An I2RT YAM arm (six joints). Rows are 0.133 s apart.
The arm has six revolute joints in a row. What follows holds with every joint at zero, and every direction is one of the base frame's. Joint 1 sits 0.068 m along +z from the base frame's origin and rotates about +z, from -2.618 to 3.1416 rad. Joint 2 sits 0.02 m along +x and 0.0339 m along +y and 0.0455 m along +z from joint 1 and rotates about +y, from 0 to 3.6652 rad. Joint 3 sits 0.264 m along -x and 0.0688 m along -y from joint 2 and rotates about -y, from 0 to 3.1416 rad. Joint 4 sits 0.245 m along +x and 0.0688 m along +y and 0.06 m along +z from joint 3 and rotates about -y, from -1.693 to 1.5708 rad. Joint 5 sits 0.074 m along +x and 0.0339 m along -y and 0.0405 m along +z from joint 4 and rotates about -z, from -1.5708 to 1.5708 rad. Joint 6 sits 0.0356 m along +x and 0.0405 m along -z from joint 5 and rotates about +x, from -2.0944 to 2.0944 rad. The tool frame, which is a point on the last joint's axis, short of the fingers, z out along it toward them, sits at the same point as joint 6; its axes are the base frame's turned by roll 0, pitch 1.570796 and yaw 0 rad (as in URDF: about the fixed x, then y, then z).
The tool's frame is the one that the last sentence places.
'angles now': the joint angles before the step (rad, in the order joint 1, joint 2, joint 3, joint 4, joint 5, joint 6). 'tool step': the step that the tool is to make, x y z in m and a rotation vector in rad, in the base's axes. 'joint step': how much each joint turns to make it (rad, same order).
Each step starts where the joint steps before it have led.
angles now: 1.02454 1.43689 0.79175 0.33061 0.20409 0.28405
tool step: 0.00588 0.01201 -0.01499 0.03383 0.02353 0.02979
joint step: -0.00060 0.08113 0.00152 0.09132 -0.04040 0.02713
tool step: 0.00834 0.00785 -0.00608 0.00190 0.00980 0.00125
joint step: -0.01023 0.05468 0.02775 0.02255 -0.01376 0.00553
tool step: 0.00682 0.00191 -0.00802 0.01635 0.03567 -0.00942
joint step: -0.01544 0.03607 0.00518 0.02062 -0.01768 0.03550
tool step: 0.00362 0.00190 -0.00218 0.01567 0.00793 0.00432
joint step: -0.00727 0.01870 0.00615 0.02001 -0.01571 0.01095
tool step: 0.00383 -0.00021 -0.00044 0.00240 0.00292 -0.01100
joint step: -0.00929 0.00822 0.00683 0.00131 0.00048 0.00413
